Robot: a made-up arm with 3 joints. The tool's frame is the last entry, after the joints. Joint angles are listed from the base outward.
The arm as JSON. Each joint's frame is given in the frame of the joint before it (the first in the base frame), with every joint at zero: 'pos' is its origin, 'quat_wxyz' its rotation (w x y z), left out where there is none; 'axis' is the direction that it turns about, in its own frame. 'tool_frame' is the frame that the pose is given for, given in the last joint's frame.
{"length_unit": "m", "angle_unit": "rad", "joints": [
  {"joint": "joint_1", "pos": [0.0, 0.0, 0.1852], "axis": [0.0, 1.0, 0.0]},
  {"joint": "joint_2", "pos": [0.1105, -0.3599, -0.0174], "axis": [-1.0, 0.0, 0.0]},
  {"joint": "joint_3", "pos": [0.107, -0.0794, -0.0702], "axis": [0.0, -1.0, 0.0]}
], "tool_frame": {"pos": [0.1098, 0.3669, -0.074]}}
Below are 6 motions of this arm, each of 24 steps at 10 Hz.
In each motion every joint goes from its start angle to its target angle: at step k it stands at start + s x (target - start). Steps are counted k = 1, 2, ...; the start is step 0. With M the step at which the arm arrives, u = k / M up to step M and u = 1 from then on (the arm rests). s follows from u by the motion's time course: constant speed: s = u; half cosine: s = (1 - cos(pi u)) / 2; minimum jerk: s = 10 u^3 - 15 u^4 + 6 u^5.
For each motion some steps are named. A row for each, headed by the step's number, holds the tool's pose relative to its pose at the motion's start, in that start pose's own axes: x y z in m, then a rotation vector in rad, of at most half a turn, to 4 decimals.
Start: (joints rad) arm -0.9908 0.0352 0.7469
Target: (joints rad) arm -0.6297 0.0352 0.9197
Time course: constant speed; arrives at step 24
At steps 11, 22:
11: -0.0442 0.0020 -0.0215 0.0041 0.0862 0.0041
22: -0.0907 0.0038 -0.0361 0.0085 0.1724 0.0079

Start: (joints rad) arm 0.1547 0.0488 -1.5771
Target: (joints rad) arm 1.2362 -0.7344 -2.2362
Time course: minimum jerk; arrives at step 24
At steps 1, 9, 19, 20, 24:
1: -0.0001 0.0001 -0.0002 0.0000 0.0012 0.0005
9: -0.0495 0.0300 -0.0629 -0.0032 0.4784 0.2159
19: -0.1714 0.0095 -0.0315 0.1071 1.5666 0.7869
20: -0.1728 0.0057 -0.0259 0.1167 1.6102 0.8154
24: -0.1738 0.0008 -0.0188 0.1291 1.6628 0.8509

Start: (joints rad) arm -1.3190 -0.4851 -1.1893
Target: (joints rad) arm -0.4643 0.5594 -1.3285
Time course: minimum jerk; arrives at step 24
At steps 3, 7, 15, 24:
3: 0.0061 -0.0046 -0.0037 -0.0004 0.0144 -0.0179
7: 0.0514 -0.0460 -0.0412 -0.0097 0.1408 -0.1666
15: 0.0930 -0.2366 -0.2640 -0.1752 0.7268 -0.7185
24: 0.0256 -0.3182 -0.3652 -0.3354 1.0197 -0.9311

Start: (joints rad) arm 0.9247 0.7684 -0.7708
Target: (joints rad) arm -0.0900 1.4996 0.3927
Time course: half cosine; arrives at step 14
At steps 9, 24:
9: 0.0515 -0.3189 0.2677 -0.2654 -1.1642 -0.8084
24: -0.0312 -0.4450 0.3232 -0.5264 -1.4565 -1.1532

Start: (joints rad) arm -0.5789 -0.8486 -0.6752
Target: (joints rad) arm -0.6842 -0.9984 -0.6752
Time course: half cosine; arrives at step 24
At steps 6, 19, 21, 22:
6: -0.0065 0.0072 0.0063 0.0098 -0.0101 0.0228
19: -0.0442 0.0415 0.0363 0.0579 -0.0576 0.1424
21: -0.0477 0.0443 0.0388 0.0619 -0.0614 0.1530
22: -0.0489 0.0452 0.0395 0.0632 -0.0626 0.1564

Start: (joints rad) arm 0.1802 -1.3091 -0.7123
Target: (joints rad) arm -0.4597 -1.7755 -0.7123
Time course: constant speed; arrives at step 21
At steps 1, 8, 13, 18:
1: -0.0105 0.0117 0.0020 -0.0025 -0.0076 0.0369
8: -0.0960 0.0821 0.0066 -0.0233 -0.0420 0.2975
13: -0.1669 0.1179 0.0008 -0.0424 -0.0465 0.4850
18: -0.2425 0.1397 -0.0108 -0.0652 -0.0341 0.6717

